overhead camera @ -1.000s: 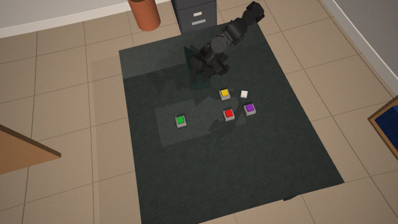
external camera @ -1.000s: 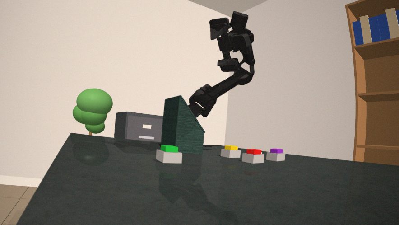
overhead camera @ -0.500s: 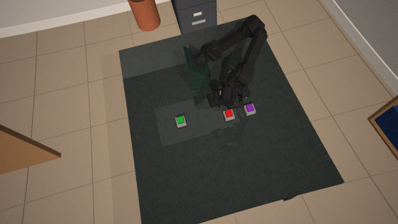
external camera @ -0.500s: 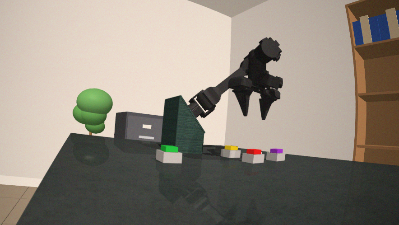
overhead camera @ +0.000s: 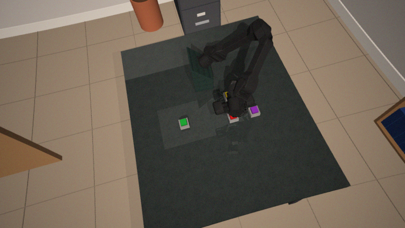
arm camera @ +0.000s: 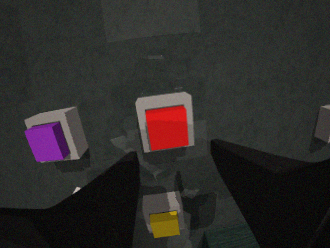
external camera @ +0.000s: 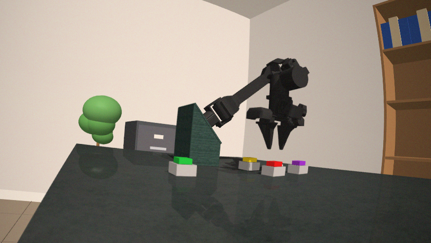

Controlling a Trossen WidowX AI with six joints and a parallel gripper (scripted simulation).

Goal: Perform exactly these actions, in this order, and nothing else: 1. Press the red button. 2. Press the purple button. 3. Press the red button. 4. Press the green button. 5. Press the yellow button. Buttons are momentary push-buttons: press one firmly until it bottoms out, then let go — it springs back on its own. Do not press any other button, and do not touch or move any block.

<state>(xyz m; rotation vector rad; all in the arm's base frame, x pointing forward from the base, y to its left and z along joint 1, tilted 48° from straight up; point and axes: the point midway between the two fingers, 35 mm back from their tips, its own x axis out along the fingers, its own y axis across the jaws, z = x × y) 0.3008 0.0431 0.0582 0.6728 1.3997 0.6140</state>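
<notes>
My gripper tip is now 4 cm above the red button. Round my gripper tip: purple button: 11 cm to the left, 4 cm below; then yellow button: 12 cm behind, 4 cm below, 2 cm to the left; then small white block: 12 cm to the left, 10 cm behind, 6 cm below.
</notes>
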